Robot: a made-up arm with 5 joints. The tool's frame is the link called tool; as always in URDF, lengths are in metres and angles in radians. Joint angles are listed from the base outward.
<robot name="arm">
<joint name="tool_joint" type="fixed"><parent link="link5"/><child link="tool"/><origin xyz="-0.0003 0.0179 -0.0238" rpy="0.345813 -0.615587 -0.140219"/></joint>
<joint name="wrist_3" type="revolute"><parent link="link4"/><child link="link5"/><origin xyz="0.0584 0.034 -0.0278"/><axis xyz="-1 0 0"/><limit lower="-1.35" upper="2.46"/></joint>
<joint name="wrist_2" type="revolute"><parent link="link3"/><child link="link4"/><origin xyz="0.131 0.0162 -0.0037"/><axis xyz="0 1 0"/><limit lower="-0.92" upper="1.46"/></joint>
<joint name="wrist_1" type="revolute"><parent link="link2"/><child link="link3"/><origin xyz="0.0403 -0.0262 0.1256"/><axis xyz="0 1 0"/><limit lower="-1.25" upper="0.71"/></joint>
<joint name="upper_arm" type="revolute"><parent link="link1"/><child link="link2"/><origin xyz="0.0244 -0.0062 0.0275"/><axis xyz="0 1 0"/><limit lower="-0.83" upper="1.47"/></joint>
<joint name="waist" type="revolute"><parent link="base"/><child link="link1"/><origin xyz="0.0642 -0.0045 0.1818"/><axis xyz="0 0 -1"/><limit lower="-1.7" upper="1.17"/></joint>
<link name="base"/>
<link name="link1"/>
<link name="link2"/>
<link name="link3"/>
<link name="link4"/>
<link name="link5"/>
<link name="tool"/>
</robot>
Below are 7 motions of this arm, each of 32 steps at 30 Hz.
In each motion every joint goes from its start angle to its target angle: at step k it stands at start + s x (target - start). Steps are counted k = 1, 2, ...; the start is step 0. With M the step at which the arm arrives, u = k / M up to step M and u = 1 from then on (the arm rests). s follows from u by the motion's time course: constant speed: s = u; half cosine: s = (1 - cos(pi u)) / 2; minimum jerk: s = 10 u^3 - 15 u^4 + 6 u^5.
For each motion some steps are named. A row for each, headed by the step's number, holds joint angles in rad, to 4 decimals.
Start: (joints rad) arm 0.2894 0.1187 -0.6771 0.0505 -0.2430
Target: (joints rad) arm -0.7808 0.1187 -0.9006 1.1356 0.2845
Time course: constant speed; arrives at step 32
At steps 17, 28, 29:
17: -0.2791 0.1187 -0.7958 0.6270 0.0372
28: -0.6470 0.1187 -0.8727 1.0000 0.2186
29: -0.6805 0.1187 -0.8796 1.0339 0.2350

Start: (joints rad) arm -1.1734 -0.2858 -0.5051 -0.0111 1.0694
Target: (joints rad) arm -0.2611 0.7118 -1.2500 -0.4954 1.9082
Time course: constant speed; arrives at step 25
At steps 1, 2, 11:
1: -1.1369 -0.2459 -0.5349 -0.0305 1.1030
2: -1.1004 -0.2060 -0.5647 -0.0498 1.1365
11: -0.7720 0.1531 -0.8329 -0.2242 1.4385

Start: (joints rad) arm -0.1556 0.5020 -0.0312 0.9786 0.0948
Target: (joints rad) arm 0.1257 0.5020 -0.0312 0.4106 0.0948
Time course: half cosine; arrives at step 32
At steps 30, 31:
30: 0.1230 0.5020 -0.0312 0.4161 0.0948
31: 0.1250 0.5020 -0.0312 0.4120 0.0948

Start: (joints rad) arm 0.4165 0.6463 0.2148 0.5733 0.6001
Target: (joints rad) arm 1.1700 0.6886 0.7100 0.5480 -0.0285
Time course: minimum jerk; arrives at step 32
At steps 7, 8, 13, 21, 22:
7: 0.4718 0.6494 0.2511 0.5714 0.5540
8: 0.4945 0.6507 0.2661 0.5707 0.5350
13: 0.6639 0.6602 0.3774 0.5650 0.3937
21: 1.0001 0.6791 0.5983 0.5537 0.1133
22: 1.0344 0.6810 0.6209 0.5526 0.0847

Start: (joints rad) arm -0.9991 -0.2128 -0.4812 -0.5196 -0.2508
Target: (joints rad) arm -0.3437 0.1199 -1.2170 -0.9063 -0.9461
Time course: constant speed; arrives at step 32
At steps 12, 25, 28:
12: -0.7533 -0.0880 -0.7571 -0.6646 -0.5115
25: -0.4871 0.0471 -1.0560 -0.8217 -0.7940
28: -0.4256 0.0783 -1.1250 -0.8580 -0.8592

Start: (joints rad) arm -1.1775 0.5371 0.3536 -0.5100 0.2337
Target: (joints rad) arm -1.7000 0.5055 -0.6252 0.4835 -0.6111
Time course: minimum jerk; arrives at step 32
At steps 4, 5, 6, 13, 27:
4: -1.1859 0.5366 0.3379 -0.4941 0.2201
5: -1.1931 0.5362 0.3245 -0.4804 0.2086
6: -1.2030 0.5356 0.3059 -0.4615 0.1925
13: -1.3490 0.5267 0.0323 -0.1838 -0.0436
27: -1.6844 0.5064 -0.5961 0.4539 -0.5860

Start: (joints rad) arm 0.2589 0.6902 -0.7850 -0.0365 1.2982
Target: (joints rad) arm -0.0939 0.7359 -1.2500 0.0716 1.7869
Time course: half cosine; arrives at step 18
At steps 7, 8, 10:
7: 0.1428 0.7052 -0.9380 -0.0009 1.4590
8: 0.1131 0.7091 -0.9771 0.0082 1.5001
10: 0.0519 0.7170 -1.0579 0.0269 1.5850

